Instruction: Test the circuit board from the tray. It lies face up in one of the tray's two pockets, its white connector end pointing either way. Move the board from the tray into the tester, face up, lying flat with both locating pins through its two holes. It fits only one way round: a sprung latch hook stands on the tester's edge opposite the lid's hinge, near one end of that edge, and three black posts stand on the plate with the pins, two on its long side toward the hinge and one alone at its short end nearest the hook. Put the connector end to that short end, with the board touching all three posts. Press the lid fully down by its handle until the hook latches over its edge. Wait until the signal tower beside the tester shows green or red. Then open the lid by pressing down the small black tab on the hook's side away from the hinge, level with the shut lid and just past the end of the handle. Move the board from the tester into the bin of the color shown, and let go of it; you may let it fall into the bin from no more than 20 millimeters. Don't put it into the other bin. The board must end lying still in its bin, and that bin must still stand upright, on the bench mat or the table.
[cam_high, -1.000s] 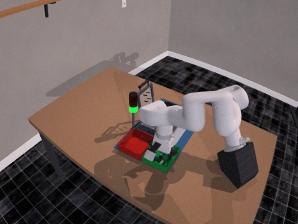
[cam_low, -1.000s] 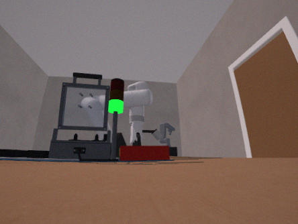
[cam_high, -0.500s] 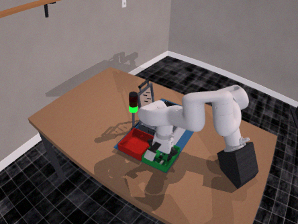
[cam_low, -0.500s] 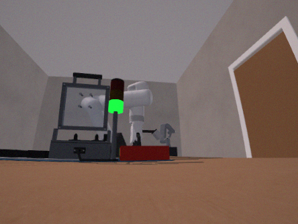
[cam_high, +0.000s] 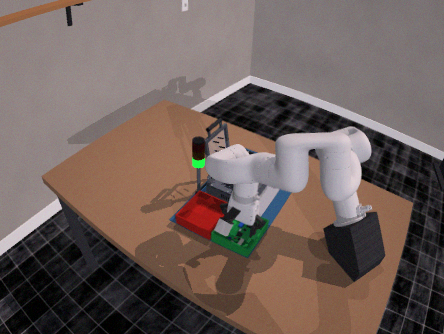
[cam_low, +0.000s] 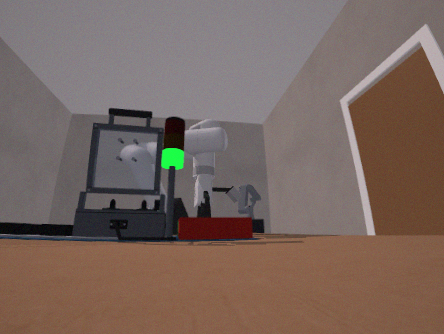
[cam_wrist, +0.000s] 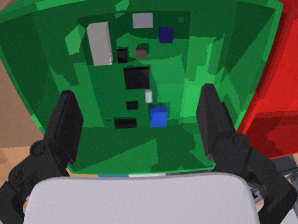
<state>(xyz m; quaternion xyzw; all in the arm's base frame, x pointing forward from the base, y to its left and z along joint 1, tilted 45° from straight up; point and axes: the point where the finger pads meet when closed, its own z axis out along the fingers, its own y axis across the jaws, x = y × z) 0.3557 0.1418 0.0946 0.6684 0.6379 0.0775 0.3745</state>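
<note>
Right now the green bin is 2 cm below my hand. From my hand the other things lie so: red bin: 15 cm ahead, 3 cm to the right, 2 cm below; green circuit board: 3 cm below; black latch block: 1 cm ahead, 15 cm to the right, 5 cm above.
</note>
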